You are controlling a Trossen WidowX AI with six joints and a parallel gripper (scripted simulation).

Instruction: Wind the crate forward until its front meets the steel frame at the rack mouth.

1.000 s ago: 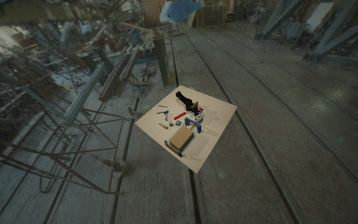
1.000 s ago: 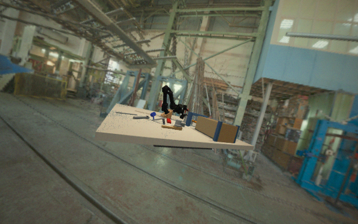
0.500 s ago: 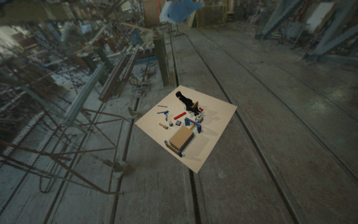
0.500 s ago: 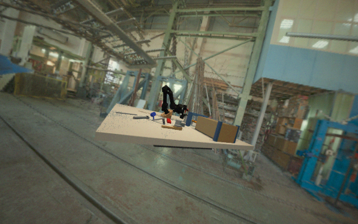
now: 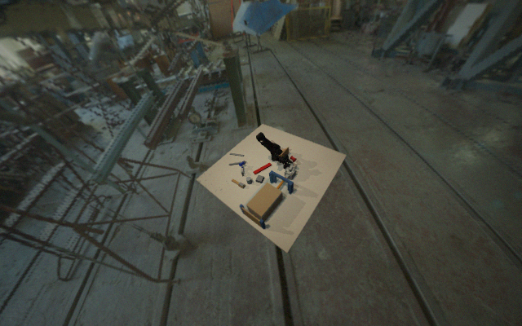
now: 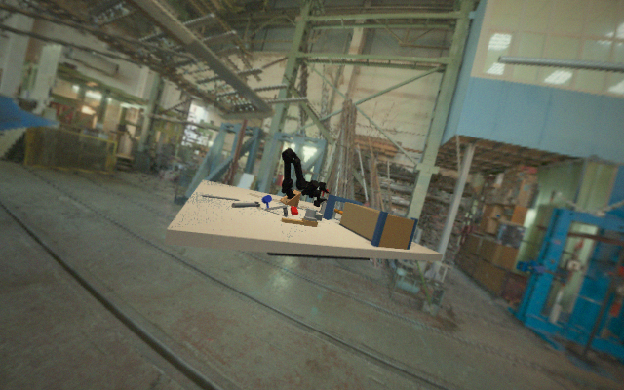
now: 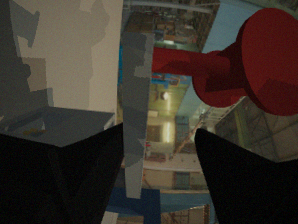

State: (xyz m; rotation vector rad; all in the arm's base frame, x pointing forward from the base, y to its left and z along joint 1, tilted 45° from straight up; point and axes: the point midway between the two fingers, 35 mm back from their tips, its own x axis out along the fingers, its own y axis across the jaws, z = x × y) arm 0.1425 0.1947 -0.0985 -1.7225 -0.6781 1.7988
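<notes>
Right now the red knob is 5 cm behind my gripper tip, 2 cm to the right of it and 2 cm above it. From my gripper tip the other things lie so: winch handle: 1 cm to the right, 1 cm below, 1 cm behind; blue steel frame: 21 cm ahead, 3 cm below; grey winch: 10 cm below, 4 cm ahead, 1 cm to the right.
</notes>
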